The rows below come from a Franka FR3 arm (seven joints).
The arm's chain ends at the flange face. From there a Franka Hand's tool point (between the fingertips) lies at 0.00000 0.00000 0.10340 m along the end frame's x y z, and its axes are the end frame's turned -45 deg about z.
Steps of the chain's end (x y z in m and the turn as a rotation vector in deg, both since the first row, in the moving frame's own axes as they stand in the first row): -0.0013, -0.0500, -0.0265, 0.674, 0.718, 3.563; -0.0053, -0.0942, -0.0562, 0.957, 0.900, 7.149; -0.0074, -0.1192, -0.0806, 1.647, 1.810, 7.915; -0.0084, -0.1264, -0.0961, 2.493, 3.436, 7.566; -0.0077, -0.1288, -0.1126, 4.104, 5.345, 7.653; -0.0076, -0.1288, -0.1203, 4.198, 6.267, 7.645; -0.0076, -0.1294, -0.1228, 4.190, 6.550, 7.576
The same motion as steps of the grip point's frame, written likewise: 0.0362, -0.0362, -0.0265, -0.031, 0.984, 3.563; 0.0652, -0.0703, -0.0562, 0.040, 1.313, 7.149; 0.0834, -0.0890, -0.0807, -0.115, 2.444, 7.915; 0.0909, -0.0936, -0.0964, -0.667, 4.192, 7.566; 0.0975, -0.0941, -0.1133, -0.878, 6.681, 7.653; 0.0988, -0.0929, -0.1212, -1.463, 7.400, 7.645; 0.0996, -0.0930, -0.1237, -1.669, 7.594, 7.576
